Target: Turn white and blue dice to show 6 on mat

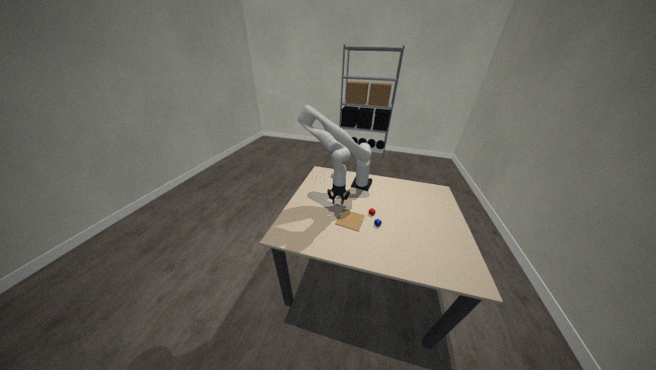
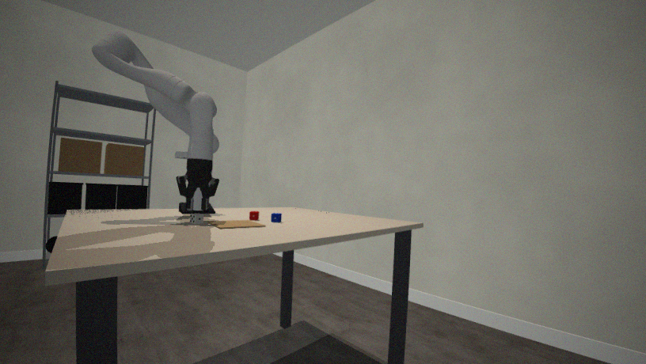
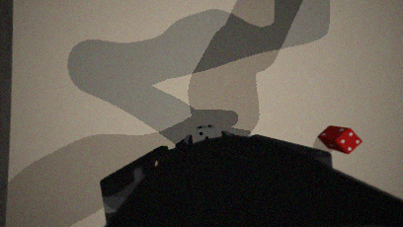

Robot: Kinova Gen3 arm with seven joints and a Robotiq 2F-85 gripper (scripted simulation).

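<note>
Right now the white die is 4 cm below my hand. Also, from my hand: tan mat 7 cm ahead, 10 cm to the left, 6 cm below; then blue die 5 cm ahead, 26 cm to the left, 4 cm below; then red die 3 cm behind, 21 cm to the left, 4 cm below.
</note>
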